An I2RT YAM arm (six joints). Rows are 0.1 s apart.
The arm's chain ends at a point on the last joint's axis. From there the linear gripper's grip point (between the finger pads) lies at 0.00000 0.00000 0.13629 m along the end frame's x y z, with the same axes.
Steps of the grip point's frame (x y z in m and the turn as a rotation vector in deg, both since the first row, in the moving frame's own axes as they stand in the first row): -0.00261 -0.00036 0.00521 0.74 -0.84 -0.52; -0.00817 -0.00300 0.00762 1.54 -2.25 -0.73; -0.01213 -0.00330 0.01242 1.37 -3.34 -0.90; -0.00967 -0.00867 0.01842 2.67 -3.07 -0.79; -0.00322 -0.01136 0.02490 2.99 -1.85 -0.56; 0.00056 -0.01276 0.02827 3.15 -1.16 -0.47; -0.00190 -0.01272 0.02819 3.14 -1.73 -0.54; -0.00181 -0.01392 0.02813 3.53 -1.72 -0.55; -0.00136 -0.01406 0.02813 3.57 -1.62 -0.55
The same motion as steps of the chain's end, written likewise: -0.00060 0.00139 0.00524 0.74 -0.84 -0.52; -0.00280 0.00063 0.00777 1.54 -2.25 -0.73; -0.00417 -0.00011 0.01269 1.37 -3.34 -0.90; -0.00233 -0.00237 0.01876 2.67 -3.07 -0.79; 0.00121 -0.00427 0.02516 2.99 -1.85 -0.56; 0.00335 -0.00528 0.02850 3.15 -1.16 -0.47; 0.00225 -0.00528 0.02846 3.14 -1.73 -0.54; 0.00232 -0.00555 0.02845 3.53 -1.72 -0.55; 0.00253 -0.00559 0.02845 3.57 -1.62 -0.55
